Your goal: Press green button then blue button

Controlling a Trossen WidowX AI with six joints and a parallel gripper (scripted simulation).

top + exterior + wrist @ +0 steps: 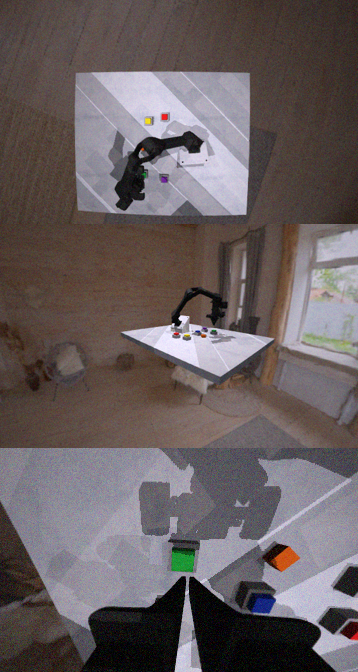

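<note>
Now: gripper tip 50 mm above the green button. From my gripper tip the other things lie so: blue button (80 mm behind, 130 mm to the right, 50 mm below); purple button (120 mm behind, 40 mm to the left, 50 mm below); orange block (10 mm behind, 160 mm to the right, 70 mm below).
</note>
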